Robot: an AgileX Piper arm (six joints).
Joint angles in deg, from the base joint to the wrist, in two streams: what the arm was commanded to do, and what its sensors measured. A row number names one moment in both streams.
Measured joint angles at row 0:
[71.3, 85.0, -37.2, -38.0, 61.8, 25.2]
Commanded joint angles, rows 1 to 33:
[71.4, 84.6, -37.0, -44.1, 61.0, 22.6]
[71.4, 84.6, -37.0, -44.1, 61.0, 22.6]
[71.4, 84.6, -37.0, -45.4, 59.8, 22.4]
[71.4, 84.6, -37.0, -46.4, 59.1, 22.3]
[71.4, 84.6, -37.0, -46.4, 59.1, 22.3]
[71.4, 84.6, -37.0, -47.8, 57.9, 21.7]
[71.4, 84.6, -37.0, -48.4, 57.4, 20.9]
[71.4, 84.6, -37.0, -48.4, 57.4, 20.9]
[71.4, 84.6, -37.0, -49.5, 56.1, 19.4]
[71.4, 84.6, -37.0, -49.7, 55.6, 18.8]
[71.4, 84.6, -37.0, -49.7, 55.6, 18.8]
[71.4, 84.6, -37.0, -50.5, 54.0, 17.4]
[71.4, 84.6, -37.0, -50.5, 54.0, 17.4]
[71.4, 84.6, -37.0, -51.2, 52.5, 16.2]
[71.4, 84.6, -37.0, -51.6, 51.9, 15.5]
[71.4, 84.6, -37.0, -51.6, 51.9, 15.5]
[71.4, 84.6, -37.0, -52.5, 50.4, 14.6]
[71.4, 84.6, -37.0, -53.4, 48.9, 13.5]
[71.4, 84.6, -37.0, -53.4, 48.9, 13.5]
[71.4, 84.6, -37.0, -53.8, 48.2, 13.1]
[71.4, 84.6, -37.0, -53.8, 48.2, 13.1]
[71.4, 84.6, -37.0, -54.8, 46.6, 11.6]
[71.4, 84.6, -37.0, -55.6, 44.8, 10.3]
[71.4, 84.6, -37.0, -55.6, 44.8, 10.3]
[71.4, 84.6, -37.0, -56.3, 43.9, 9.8]
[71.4, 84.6, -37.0, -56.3, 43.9, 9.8]
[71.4, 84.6, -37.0, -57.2, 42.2, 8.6]
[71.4, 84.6, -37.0, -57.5, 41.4, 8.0]
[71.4, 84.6, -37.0, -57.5, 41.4, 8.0]
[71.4, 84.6, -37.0, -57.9, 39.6, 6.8]
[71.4, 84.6, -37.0, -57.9, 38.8, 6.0]
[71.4, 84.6, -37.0, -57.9, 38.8, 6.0]
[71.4, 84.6, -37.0, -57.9, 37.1, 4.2]
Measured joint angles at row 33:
[71.3, 85.0, -37.0, -54.3, 38.6, 6.8]
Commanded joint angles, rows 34 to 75:
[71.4, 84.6, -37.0, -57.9, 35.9, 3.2]
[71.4, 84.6, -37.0, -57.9, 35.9, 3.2]
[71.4, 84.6, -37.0, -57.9, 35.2, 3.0]
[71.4, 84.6, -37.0, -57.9, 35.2, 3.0]
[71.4, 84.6, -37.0, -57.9, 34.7, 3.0]
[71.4, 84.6, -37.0, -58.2, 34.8, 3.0]
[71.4, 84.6, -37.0, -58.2, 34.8, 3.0]
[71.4, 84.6, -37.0, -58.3, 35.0, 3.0]
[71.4, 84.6, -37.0, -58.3, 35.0, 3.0]
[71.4, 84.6, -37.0, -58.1, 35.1, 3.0]
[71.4, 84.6, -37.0, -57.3, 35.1, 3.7]
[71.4, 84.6, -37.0, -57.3, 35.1, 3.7]
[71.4, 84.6, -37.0, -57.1, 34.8, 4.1]
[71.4, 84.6, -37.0, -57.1, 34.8, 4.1]
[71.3, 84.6, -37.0, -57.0, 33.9, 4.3]
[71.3, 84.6, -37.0, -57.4, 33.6, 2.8]
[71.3, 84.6, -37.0, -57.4, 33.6, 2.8]
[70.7, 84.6, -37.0, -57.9, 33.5, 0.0]
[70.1, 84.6, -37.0, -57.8, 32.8, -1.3]
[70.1, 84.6, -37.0, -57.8, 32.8, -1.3]
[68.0, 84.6, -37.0, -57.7, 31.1, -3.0]
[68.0, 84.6, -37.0, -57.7, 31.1, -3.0]
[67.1, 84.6, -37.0, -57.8, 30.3, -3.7]
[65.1, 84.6, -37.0, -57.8, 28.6, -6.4]
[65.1, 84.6, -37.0, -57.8, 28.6, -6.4]
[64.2, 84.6, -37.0, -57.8, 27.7, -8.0]
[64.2, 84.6, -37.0, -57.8, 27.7, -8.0]
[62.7, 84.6, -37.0, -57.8, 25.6, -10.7]
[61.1, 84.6, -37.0, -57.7, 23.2, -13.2]
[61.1, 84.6, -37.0, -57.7, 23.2, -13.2]
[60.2, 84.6, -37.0, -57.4, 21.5, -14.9]
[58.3, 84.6, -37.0, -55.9, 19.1, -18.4]
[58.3, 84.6, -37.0, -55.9, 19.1, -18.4]
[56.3, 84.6, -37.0, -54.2, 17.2, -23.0]
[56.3, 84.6, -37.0, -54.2, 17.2, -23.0]
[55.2, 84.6, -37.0, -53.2, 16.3, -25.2]
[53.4, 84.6, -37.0, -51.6, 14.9, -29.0]
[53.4, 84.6, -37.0, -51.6, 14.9, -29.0]
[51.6, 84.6, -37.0, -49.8, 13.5, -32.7]
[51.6, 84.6, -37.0, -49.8, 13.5, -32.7]
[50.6, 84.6, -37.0, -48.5, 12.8, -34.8]
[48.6, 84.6, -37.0, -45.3, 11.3, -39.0]
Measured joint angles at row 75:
[50.9, 85.1, -37.0, -47.6, 15.0, -33.4]
